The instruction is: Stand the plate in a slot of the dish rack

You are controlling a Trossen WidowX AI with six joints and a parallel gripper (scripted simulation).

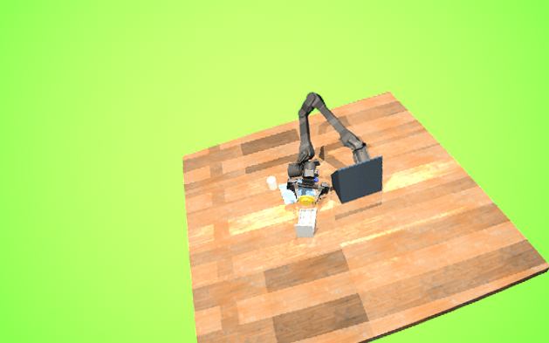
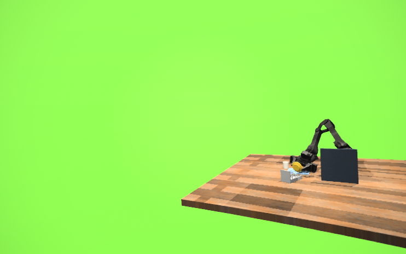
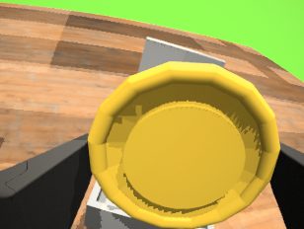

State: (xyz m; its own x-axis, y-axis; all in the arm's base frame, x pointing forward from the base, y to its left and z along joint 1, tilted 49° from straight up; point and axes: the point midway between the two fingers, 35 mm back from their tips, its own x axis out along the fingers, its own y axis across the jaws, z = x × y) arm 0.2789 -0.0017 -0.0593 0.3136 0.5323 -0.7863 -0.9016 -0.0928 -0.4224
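My gripper tip is now 6 cm to the right of the white dish rack, 5 cm above it and 2 cm short of it. The rest, counted from my gripper tip: light blue mat 15 cm to the right, 7 cm below, 2 cm ahead; then yellow plate 1 cm to the right; then blue utensil 20 cm to the right, 8 cm behind, 7 cm below.
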